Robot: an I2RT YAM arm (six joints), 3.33 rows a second.
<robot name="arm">
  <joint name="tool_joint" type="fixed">
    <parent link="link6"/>
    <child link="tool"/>
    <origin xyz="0 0 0" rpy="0 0 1.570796"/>
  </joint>
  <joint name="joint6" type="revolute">
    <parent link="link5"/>
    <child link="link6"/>
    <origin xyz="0.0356 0 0.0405" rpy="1.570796 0 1.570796"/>
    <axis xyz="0 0 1"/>
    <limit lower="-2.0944" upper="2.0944"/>
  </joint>
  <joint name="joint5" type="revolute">
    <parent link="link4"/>
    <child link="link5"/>
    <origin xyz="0.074 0.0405 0.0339" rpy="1.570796 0 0"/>
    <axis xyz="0 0 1"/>
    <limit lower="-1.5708" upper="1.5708"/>
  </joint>
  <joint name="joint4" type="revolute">
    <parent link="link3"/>
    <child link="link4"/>
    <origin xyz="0.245 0.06 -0.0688" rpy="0 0 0"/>
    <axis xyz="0 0 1"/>
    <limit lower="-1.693" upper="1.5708"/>
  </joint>
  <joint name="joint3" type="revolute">
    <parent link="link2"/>
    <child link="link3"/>
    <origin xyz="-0.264 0 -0.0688" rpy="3.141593 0 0"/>
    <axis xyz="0 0 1"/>
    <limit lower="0" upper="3.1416"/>
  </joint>
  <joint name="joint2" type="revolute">
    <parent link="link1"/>
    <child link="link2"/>
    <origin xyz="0.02 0.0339 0.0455" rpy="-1.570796 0 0"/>
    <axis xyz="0 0 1"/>
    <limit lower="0" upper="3.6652"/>
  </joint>
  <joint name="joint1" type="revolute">
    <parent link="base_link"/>
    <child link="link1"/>
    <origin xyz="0 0 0.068" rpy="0 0 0"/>
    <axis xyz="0 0 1"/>
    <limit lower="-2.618" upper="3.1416"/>
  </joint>
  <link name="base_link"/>
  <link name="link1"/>
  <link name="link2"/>
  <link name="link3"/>
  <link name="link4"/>
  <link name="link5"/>
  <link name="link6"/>
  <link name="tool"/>
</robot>
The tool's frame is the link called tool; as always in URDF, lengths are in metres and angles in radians.
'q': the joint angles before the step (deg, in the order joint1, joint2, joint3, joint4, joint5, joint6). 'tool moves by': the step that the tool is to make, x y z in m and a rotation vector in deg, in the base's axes. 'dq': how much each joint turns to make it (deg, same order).
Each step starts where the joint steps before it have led.
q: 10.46 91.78 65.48 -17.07 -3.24 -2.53
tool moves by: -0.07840 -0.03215 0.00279 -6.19 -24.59 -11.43
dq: -1.93 -22.25 -26.70 28.00 13.36 -3.63
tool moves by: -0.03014 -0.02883 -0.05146 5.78 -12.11 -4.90
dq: -6.10 -0.47 -18.96 30.44 -2.24 4.22
